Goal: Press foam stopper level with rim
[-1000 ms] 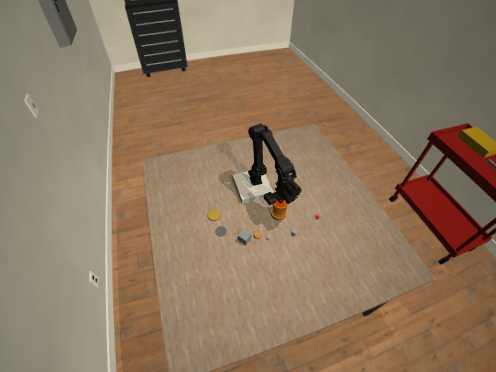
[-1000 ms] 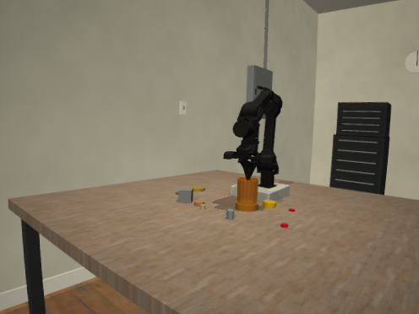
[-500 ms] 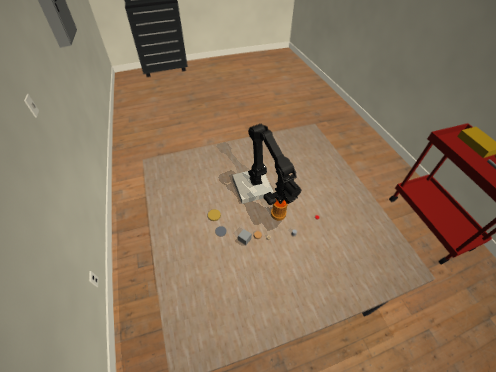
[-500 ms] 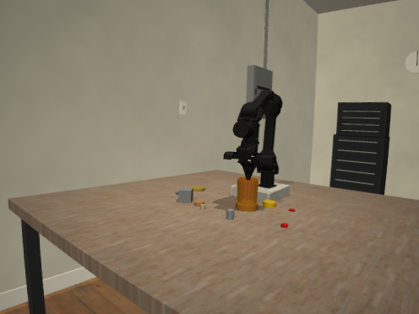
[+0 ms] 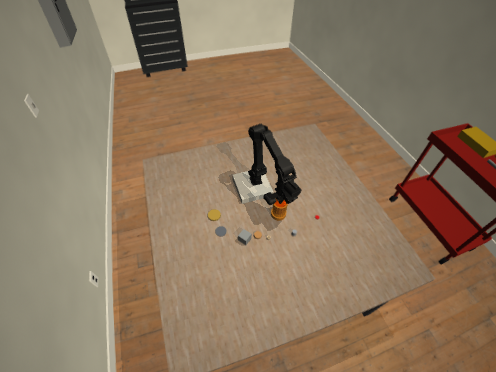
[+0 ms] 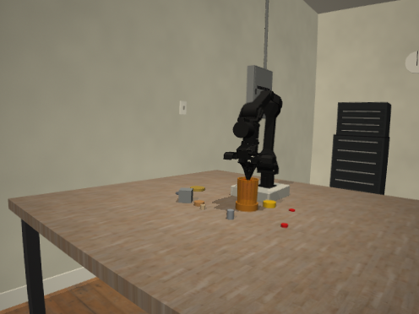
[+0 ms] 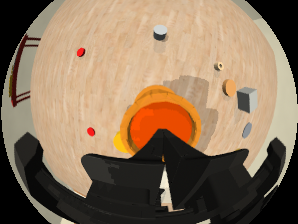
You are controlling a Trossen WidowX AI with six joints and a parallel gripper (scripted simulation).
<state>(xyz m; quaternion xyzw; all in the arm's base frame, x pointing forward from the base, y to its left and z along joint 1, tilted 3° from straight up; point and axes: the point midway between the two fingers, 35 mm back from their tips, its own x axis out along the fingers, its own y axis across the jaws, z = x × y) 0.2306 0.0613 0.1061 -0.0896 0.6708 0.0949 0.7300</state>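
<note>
My gripper is now 40 mm above the orange foam stopper. Also, from my hand: small tan disc 150 mm to the right, 130 mm below, 100 mm ahead; yellow disc 130 mm below, 90 mm behind, 40 mm to the left; small grey cylinder 140 mm ahead, 130 mm below, 40 mm to the left.
</note>
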